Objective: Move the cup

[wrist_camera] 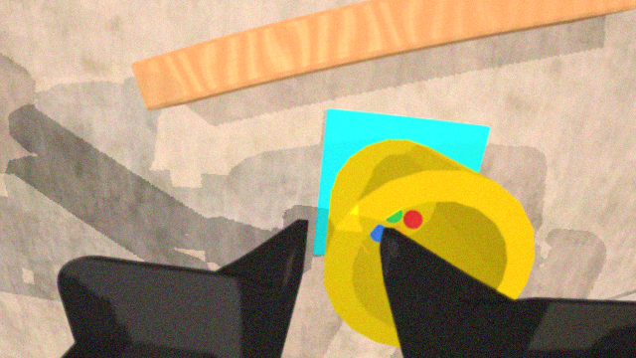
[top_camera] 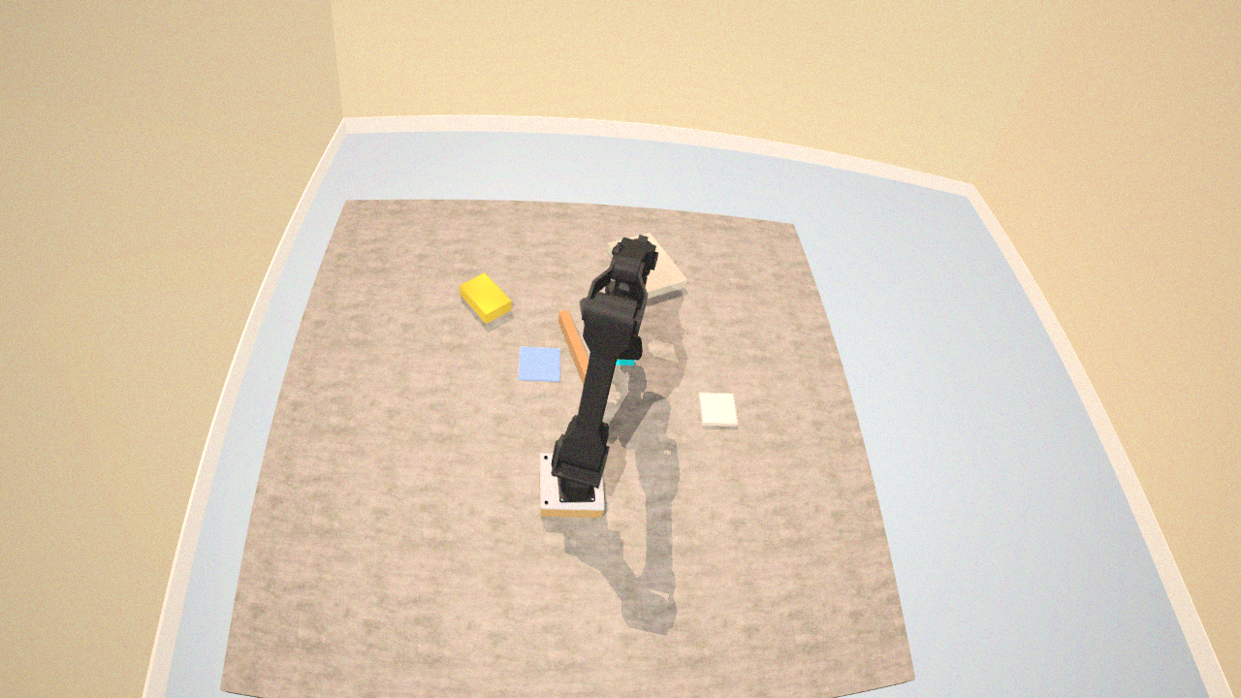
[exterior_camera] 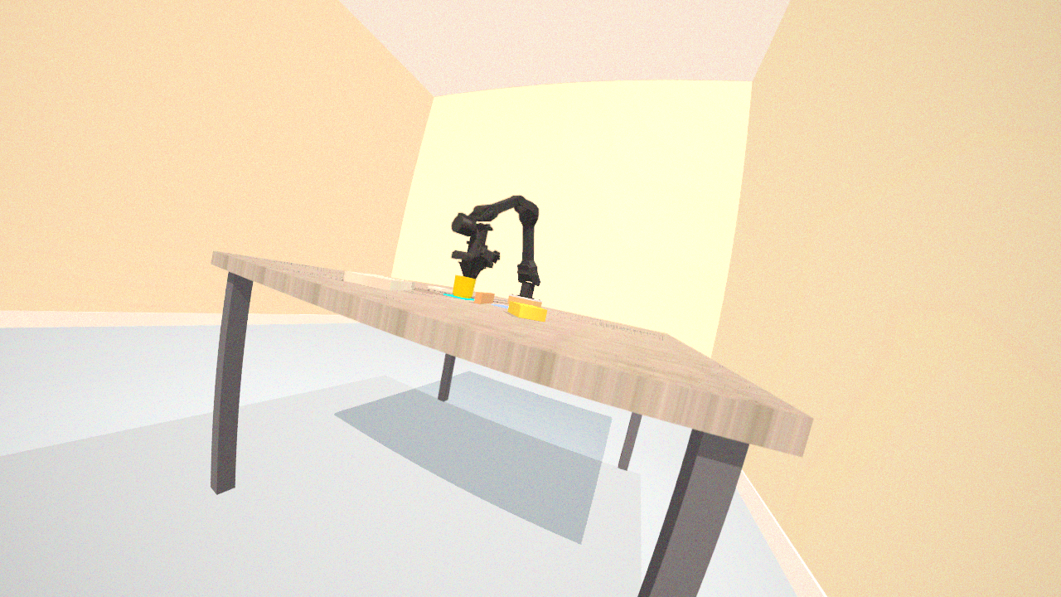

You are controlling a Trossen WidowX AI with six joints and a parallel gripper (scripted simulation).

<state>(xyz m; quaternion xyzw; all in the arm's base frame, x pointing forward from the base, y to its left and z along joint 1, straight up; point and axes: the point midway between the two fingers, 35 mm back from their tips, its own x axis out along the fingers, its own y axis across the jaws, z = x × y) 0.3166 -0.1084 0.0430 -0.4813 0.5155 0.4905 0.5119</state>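
Now: gripper tip 2 cm short of the yellow cup and 2 cm above it. Also, from my gripper tip: pale blue pad: 1 cm behind, 16 cm to the left, 6 cm below; then white block: 13 cm behind, 20 cm to the right, 5 cm below; then bright cyan pad: 3 cm ahead, 6 cm below.
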